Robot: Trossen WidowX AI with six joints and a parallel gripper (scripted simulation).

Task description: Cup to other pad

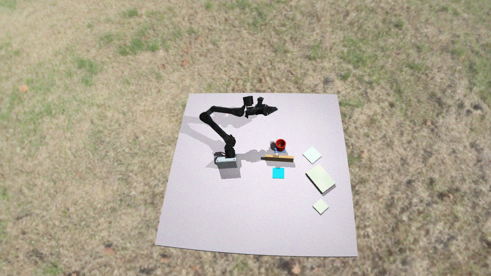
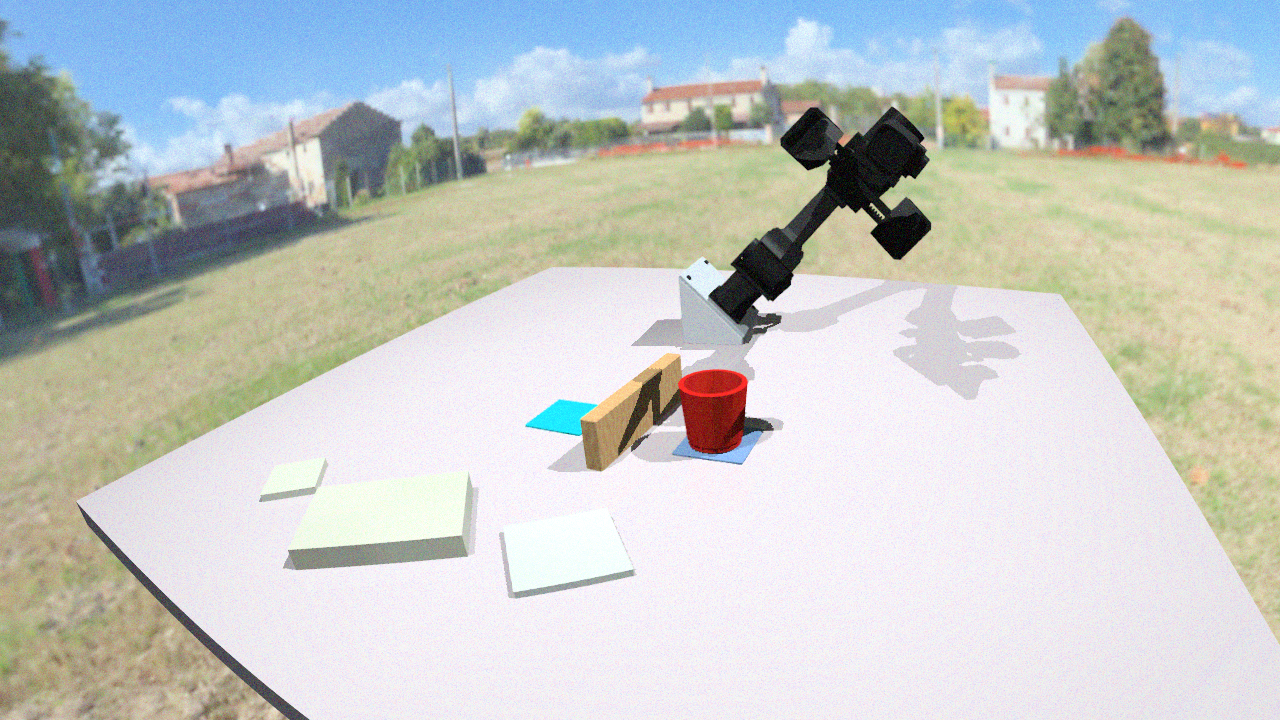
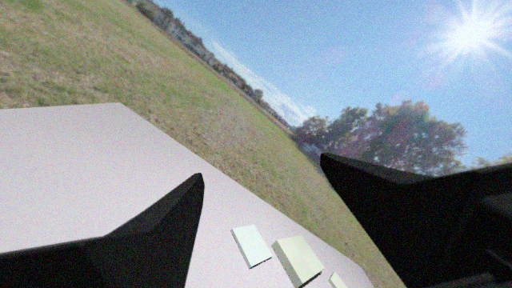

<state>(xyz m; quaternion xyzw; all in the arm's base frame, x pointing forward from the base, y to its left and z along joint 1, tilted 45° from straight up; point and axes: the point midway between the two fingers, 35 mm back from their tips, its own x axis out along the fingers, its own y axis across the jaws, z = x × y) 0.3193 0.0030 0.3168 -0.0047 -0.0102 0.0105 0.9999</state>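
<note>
My gripper tip is now 24 cm above the red cup, 16 cm to the left of it and 2 cm short of it. Round my gripper tip: wooden wall (26 cm below, 25 cm to the right); then cyan pad (35 cm to the right, 29 cm below, 2 cm behind); then light blue pad (29 cm below, 15 cm to the right, 1 cm ahead).
</note>
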